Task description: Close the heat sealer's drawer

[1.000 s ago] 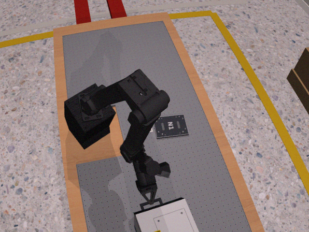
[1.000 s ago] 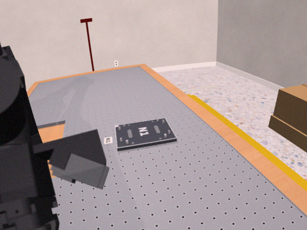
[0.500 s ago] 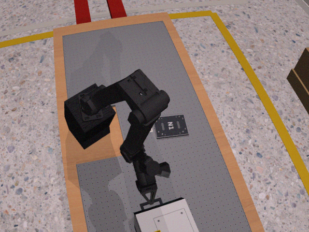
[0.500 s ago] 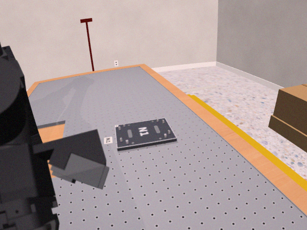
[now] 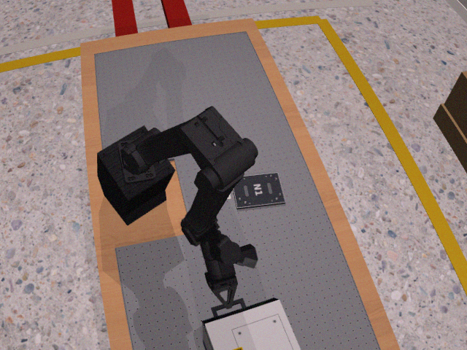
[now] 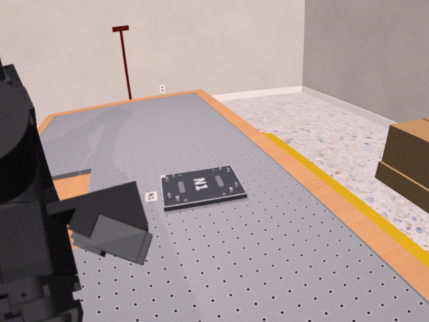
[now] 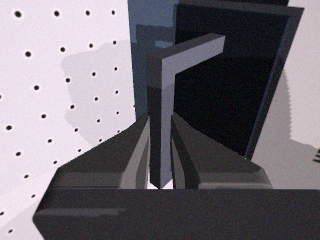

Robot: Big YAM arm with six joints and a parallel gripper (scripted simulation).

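The black drawer is 12 cm to the right of my hand and 1 cm below it.
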